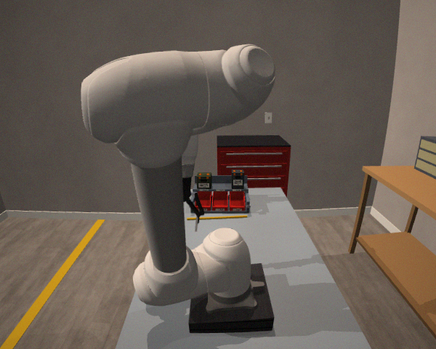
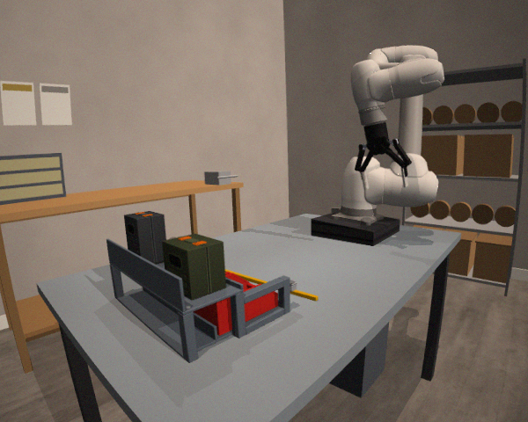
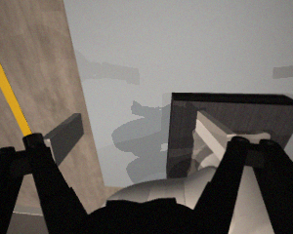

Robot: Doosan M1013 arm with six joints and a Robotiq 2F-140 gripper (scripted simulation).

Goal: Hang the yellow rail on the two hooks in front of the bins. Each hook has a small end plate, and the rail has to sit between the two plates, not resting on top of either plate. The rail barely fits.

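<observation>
Right now my hand is 480 mm short of the yellow rail, 180 mm to the left of it and 240 mm above it. Also, from my hand: green box: 750 mm ahead, 100 mm to the right, 90 mm below; dark box: 720 mm ahead, 330 mm to the right, 80 mm below.
</observation>
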